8 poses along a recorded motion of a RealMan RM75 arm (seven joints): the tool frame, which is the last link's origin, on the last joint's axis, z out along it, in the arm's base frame.
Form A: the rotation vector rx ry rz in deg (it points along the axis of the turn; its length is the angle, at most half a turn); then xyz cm.
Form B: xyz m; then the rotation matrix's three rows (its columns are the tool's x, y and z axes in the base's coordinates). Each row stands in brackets. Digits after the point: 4 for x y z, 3 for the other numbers.
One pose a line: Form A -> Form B
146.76 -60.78 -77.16 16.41 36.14 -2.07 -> [0.1641 0.3614 -0.0207], [[0.382 -0.546 -0.746], [-0.597 -0.762 0.251], [-0.705 0.350 -0.617]]
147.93 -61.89 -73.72 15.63 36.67 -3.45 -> [0.1563 0.3667 -0.0345], [[0.406 -0.562 -0.721], [-0.613 -0.752 0.241], [-0.678 0.344 -0.649]]
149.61 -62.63 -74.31 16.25 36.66 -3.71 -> [0.1625 0.3666 -0.0371], [[0.407 -0.577 -0.708], [-0.600 -0.753 0.269], [-0.689 0.316 -0.653]]
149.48 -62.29 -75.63 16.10 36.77 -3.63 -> [0.1610 0.3677 -0.0363], [[0.399 -0.574 -0.715], [-0.592 -0.757 0.276], [-0.700 0.313 -0.642]]
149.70 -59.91 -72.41 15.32 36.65 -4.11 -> [0.1532 0.3665 -0.0411], [[0.435 -0.550 -0.713], [-0.597 -0.769 0.230], [-0.674 0.325 -0.663]]
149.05 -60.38 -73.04 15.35 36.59 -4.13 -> [0.1535 0.3659 -0.0413], [[0.425 -0.552 -0.717], [-0.601 -0.765 0.233], [-0.677 0.332 -0.657]]
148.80 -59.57 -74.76 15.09 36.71 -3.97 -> [0.1509 0.3671 -0.0397], [[0.416 -0.543 -0.729], [-0.590 -0.772 0.238], [-0.692 0.331 -0.641]]
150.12 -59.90 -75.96 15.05 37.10 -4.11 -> [0.1505 0.3710 -0.0411], [[0.413 -0.553 -0.723], [-0.574 -0.775 0.265], [-0.707 0.306 -0.638]]
